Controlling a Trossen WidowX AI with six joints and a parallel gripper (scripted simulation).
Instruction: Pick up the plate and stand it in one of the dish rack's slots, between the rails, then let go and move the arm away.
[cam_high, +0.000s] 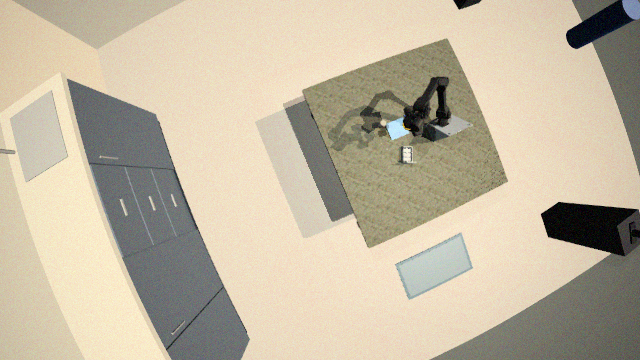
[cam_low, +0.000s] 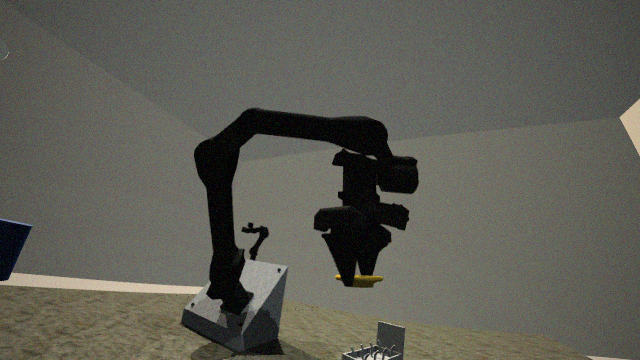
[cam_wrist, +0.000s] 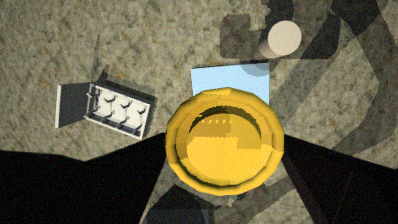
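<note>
Right now my gripper tip is 19 cm to the right of the dish rack and 16 cm above it. From my gripper tip the other things lie so: blue mat (2 cm behind, 2 cm to the right, 18 cm below); pale object (8 cm ahead, 10 cm to the right, 16 cm below); yellow plate (1 cm above).
</note>
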